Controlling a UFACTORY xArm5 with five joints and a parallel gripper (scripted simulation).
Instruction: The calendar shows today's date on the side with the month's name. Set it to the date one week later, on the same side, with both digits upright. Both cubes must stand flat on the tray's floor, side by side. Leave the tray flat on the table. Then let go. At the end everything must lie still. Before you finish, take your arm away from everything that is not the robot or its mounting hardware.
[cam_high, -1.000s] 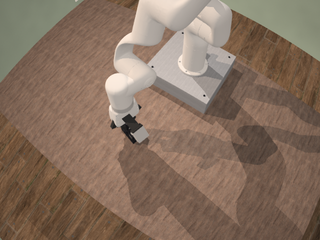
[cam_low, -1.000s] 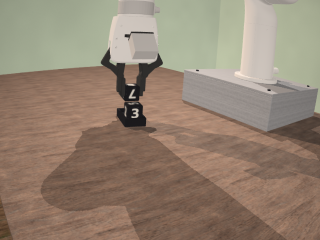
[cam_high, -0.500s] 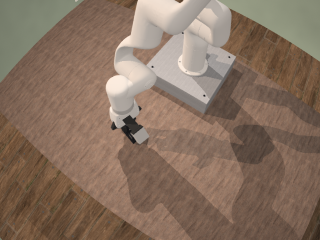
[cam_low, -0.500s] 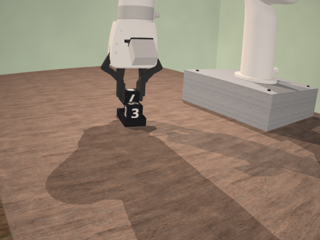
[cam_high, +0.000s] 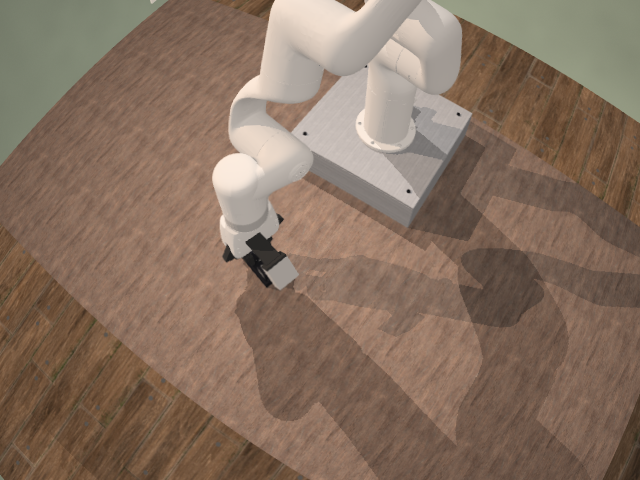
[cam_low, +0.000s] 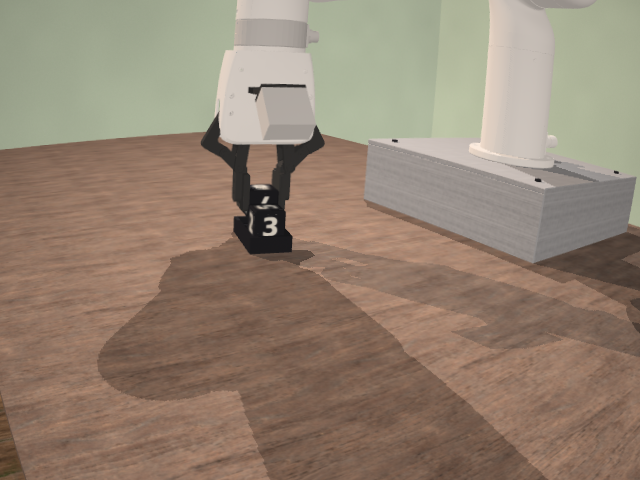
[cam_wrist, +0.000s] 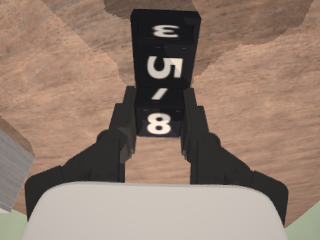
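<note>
Right now the tray is 4 cm below my hand, 2 cm to the left of it and 1 cm ahead of it. Round my hand: cube (3 cm to the left, 3 cm below, 1 cm ahead).
</note>
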